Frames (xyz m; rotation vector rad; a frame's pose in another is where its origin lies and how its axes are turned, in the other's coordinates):
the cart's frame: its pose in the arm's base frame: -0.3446 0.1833 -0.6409 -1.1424 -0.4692 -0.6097
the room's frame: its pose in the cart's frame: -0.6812 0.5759 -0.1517 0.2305 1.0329 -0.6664
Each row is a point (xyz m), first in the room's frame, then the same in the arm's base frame.
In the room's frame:
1: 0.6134 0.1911 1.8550
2: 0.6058 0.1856 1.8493
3: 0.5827 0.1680 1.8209
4: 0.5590 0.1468 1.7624
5: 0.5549 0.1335 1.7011
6: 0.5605 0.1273 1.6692
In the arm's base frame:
1: 0.1049 0.0979 0.3390
2: 0.0982 0.1044 0.3332
3: 0.0749 0.1219 0.3050
4: 0.0419 0.1344 0.2485
5: 0.0165 0.1269 0.1915
6: 0.0041 0.1154 0.1632

